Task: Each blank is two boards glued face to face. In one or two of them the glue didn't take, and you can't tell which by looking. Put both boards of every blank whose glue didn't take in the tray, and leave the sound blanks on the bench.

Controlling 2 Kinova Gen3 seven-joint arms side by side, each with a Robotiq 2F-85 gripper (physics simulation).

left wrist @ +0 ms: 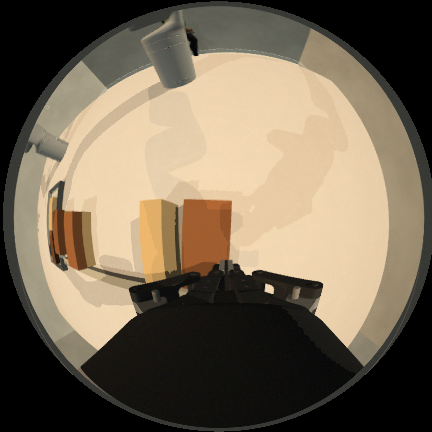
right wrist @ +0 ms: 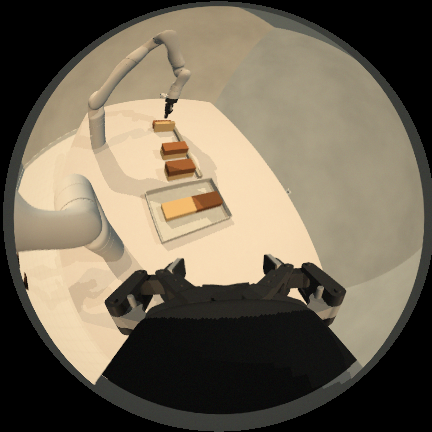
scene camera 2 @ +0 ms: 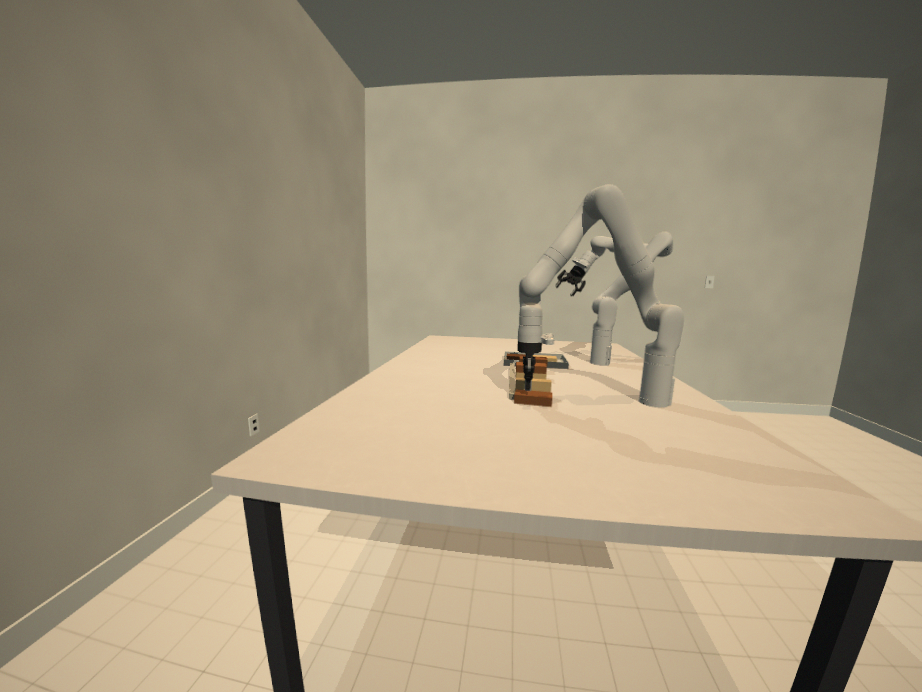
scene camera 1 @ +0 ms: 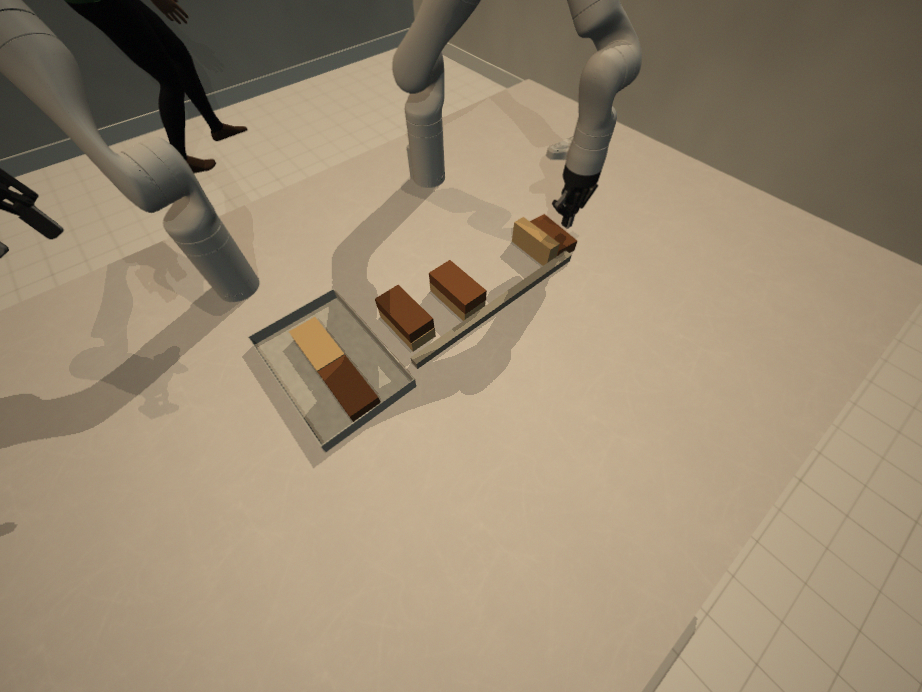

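Seen in the pictures: left gripper, fingertip midpoint: point(left wrist: 226, 267) point(right wrist: 164, 117) point(scene camera 2: 527, 390) point(scene camera 1: 566, 225); right gripper, fingertip midpoint: point(right wrist: 223, 265) point(scene camera 2: 563, 291) point(scene camera 1: 32, 244); left arm's base at its link origin: point(left wrist: 178, 79) point(right wrist: 98, 143) point(scene camera 2: 653, 402) point(scene camera 1: 429, 177); right arm's base at its link origin: point(left wrist: 63, 152) point(right wrist: 112, 247) point(scene camera 2: 599, 363) point(scene camera 1: 239, 286).
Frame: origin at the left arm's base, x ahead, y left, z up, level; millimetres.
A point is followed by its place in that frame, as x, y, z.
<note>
A light board point(scene camera 1: 530, 239) @(383, -127, 46) point(left wrist: 152, 235) @(373, -104, 60) stands on its long edge at the fence's far end. A dark board point(scene camera 1: 563, 233) @(436, -48, 30) point(scene camera 2: 533, 399) @(419, -30, 19) point(left wrist: 206, 230) @(389, -48, 30) lies flat beside it, with a narrow gap between them in the left wrist view. My left gripper point(scene camera 1: 568, 221) @(435, -40, 47) point(left wrist: 226, 267) @(435, -40, 47) is shut and empty, at the dark board's side. Two blanks point(scene camera 1: 404, 311) @(268, -463, 60) point(scene camera 1: 457, 284) @(320, -346, 60) point(right wrist: 180, 167) @(250, -475, 60) point(right wrist: 174, 148) @(298, -360, 60) rest dark side up, their boards together. The tray point(scene camera 1: 294, 315) @(51, -574, 19) point(right wrist: 180, 186) @(225, -527, 5) holds a light board point(scene camera 1: 316, 342) @(149, -604, 32) point(right wrist: 179, 207) @(147, -610, 32) and a dark board point(scene camera 1: 348, 387) @(271, -647, 32) point(right wrist: 207, 201) @(257, -651, 32), end to end. My right gripper point(right wrist: 223, 265) @(-14, -783, 347) is open and empty, high away from the tray.
A low fence strip point(scene camera 1: 491, 309) @(401, -338, 20) runs along the ends of the blanks, from near the tray to the standing light board. The two arm bases point(scene camera 1: 425, 148) @(26, -38, 114) point(scene camera 1: 223, 264) @(-92, -587, 106) stand on the bench behind the row. A person point(scene camera 1: 172, 89) stands beyond the bench.
</note>
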